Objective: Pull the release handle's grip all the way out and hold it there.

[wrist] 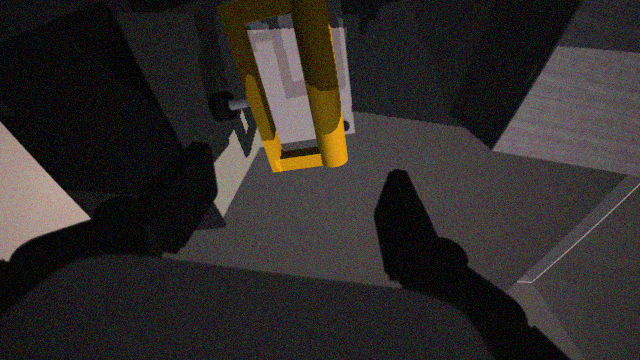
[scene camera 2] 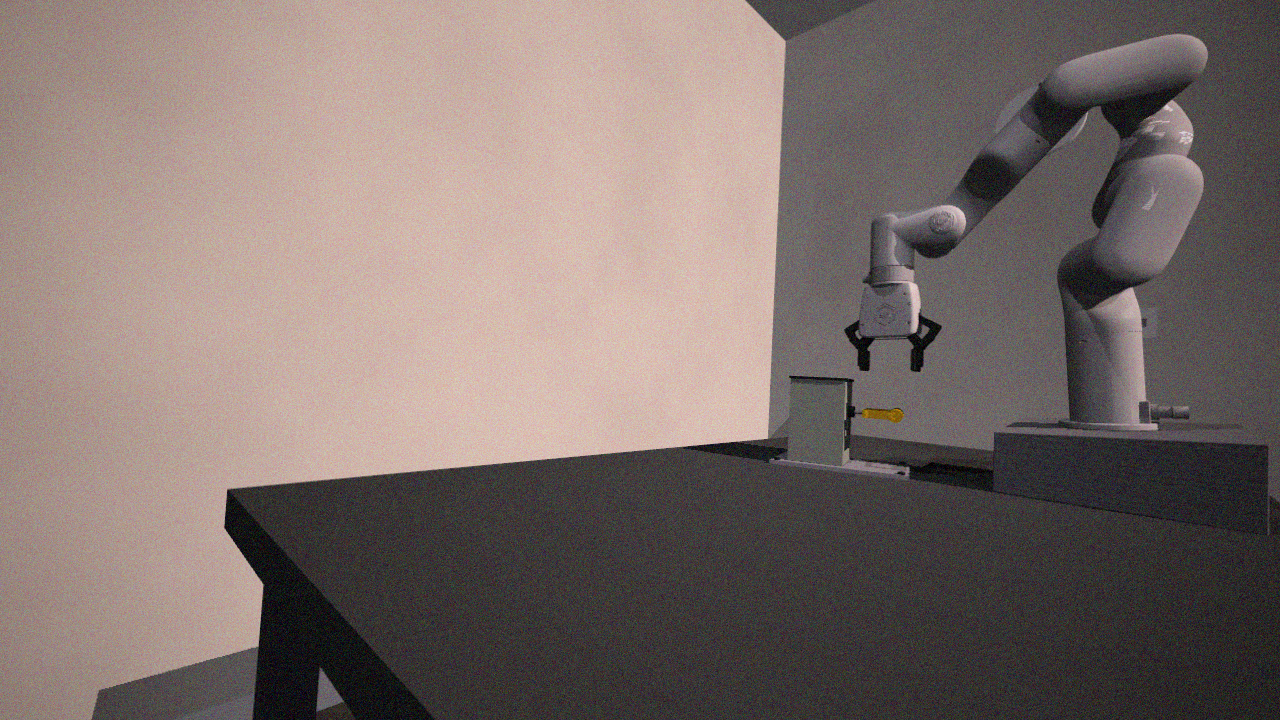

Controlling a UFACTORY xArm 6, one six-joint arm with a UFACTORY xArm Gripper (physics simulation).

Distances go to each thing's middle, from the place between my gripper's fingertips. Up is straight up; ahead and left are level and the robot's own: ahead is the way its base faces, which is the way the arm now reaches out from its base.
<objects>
Now: the light base plate [scene camera 2: 883,469] 8 cm ahead of my hand and 18 cm below it.
</objects>
